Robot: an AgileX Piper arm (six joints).
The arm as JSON. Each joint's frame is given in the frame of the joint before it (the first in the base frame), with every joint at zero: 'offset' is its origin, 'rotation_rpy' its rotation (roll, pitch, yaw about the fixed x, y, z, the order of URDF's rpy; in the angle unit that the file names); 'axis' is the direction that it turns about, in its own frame. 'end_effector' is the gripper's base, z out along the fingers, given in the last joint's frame.
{
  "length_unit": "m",
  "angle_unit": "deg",
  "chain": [
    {
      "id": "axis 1",
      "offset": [
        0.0,
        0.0,
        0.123
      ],
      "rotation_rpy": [
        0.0,
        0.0,
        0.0
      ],
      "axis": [
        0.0,
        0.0,
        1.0
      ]
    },
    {
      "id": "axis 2",
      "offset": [
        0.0,
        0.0,
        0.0
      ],
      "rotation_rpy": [
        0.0,
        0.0,
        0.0
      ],
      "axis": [
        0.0,
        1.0,
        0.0
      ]
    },
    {
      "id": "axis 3",
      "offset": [
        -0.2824,
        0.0,
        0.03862
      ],
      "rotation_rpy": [
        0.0,
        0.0,
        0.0
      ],
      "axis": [
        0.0,
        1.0,
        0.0
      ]
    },
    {
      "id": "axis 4",
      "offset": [
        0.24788,
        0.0,
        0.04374
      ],
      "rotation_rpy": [
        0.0,
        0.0,
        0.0
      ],
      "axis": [
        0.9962,
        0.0,
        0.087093
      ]
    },
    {
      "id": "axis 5",
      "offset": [
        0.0,
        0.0,
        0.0
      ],
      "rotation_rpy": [
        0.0,
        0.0,
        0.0
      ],
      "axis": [
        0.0,
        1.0,
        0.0
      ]
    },
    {
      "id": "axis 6",
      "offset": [
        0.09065,
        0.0,
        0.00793
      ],
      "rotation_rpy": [
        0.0,
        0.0,
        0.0
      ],
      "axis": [
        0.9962,
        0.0,
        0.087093
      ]
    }
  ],
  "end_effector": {
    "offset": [
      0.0,
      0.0,
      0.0
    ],
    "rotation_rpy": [
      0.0,
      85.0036,
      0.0
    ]
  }
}
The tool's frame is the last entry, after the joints.
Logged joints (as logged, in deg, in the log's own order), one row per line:
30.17, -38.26, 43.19, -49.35, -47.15, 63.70
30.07, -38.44, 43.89, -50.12, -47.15, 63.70
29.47, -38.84, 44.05, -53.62, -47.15, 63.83
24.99, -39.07, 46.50, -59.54, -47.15, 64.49
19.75, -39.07, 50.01, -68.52, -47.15, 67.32
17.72, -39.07, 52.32, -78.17, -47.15, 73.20
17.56, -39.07, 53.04, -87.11, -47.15, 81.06
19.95, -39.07, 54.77, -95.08, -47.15, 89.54
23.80, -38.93, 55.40, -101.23, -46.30, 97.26
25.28, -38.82, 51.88, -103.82, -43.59, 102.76
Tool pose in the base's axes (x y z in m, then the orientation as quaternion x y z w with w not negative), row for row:
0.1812, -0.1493, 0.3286, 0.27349, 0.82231, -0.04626, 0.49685
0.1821, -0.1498, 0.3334, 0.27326, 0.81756, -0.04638, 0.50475
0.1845, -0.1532, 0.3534, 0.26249, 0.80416, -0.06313, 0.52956
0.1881, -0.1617, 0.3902, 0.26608, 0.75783, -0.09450, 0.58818
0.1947, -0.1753, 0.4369, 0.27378, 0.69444, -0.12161, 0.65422
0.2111, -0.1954, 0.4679, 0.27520, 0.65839, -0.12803, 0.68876
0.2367, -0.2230, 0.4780, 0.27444, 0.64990, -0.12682, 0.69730
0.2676, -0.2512, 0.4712, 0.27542, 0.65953, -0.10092, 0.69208
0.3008, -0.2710, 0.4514, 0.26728, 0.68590, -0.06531, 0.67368
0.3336, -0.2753, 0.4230, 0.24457, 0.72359, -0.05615, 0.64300
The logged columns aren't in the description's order. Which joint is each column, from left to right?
Columns, left to right: axis 5, axis 6, axis 4, axis 3, axis 1, axis 2.
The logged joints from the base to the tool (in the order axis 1, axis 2, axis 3, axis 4, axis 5, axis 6), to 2 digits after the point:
-47.15, 63.70, -49.35, 43.19, 30.17, -38.26
-47.15, 63.70, -50.12, 43.89, 30.07, -38.44
-47.15, 63.83, -53.62, 44.05, 29.47, -38.84
-47.15, 64.49, -59.54, 46.50, 24.99, -39.07
-47.15, 67.32, -68.52, 50.01, 19.75, -39.07
-47.15, 73.20, -78.17, 52.32, 17.72, -39.07
-47.15, 81.06, -87.11, 53.04, 17.56, -39.07
-47.15, 89.54, -95.08, 54.77, 19.95, -39.07
-46.30, 97.26, -101.23, 55.40, 23.80, -38.93
-43.59, 102.76, -103.82, 51.88, 25.28, -38.82

